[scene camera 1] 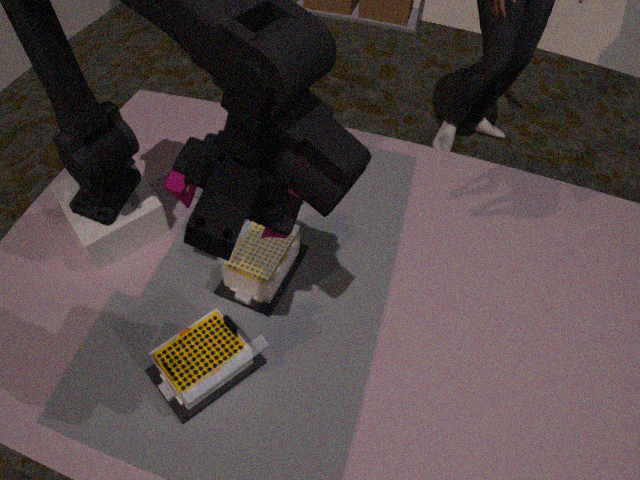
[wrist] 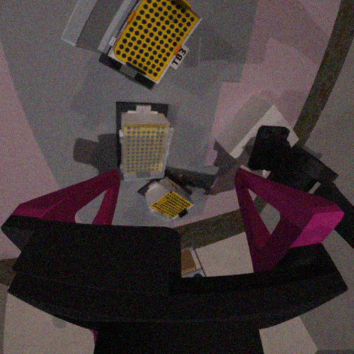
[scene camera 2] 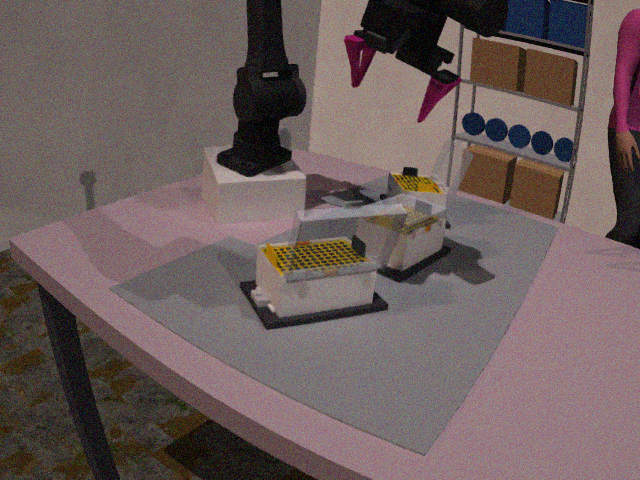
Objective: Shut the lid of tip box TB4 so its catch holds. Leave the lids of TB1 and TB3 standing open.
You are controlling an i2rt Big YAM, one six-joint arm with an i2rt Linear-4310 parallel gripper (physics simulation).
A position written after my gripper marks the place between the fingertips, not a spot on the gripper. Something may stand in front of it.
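I can see my gripper [scene camera 1: 226, 218], which appears in the wrist view [wrist: 176, 174] and in scene camera 2 [scene camera 2: 387, 103] as well. There is also a grey mat [wrist: 69, 97].
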